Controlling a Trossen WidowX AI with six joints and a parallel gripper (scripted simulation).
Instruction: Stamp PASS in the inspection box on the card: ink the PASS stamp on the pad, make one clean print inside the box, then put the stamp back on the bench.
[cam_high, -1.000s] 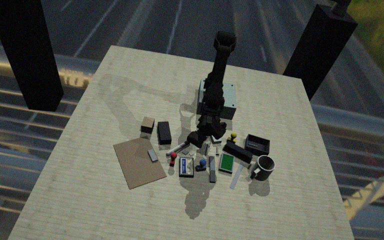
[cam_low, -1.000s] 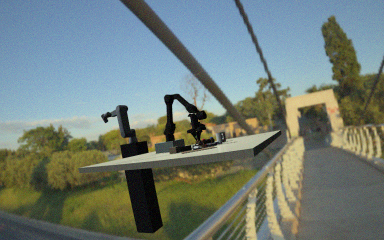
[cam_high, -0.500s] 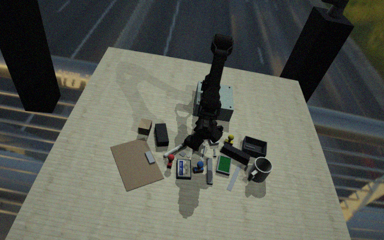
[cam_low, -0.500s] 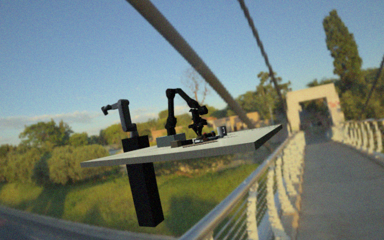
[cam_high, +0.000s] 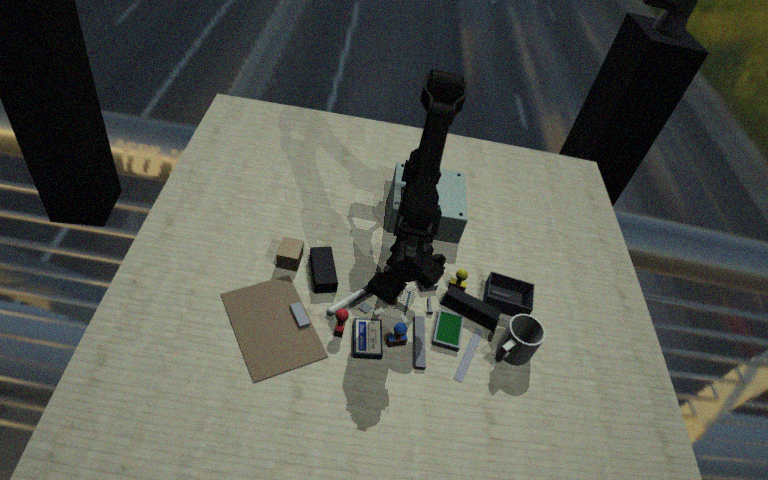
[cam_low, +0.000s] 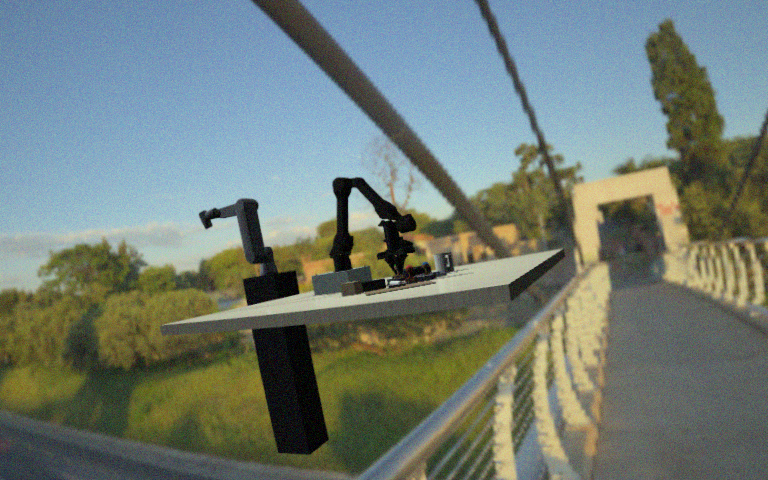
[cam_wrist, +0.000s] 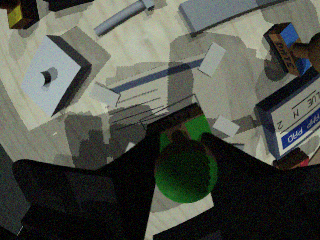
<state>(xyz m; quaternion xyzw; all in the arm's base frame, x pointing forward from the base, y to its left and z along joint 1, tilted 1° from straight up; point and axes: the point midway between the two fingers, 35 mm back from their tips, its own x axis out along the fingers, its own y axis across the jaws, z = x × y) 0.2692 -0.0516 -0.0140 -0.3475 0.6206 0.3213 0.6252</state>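
My gripper tip is 4 cm above the card and 1 cm to the right of it. Also, from my gripper tip: blue stamp (11 cm ahead, 2 cm below, 1 cm to the left); then green-knobbed stamp (right at my gripper tip); then marker (8 cm to the right, 3 cm below).
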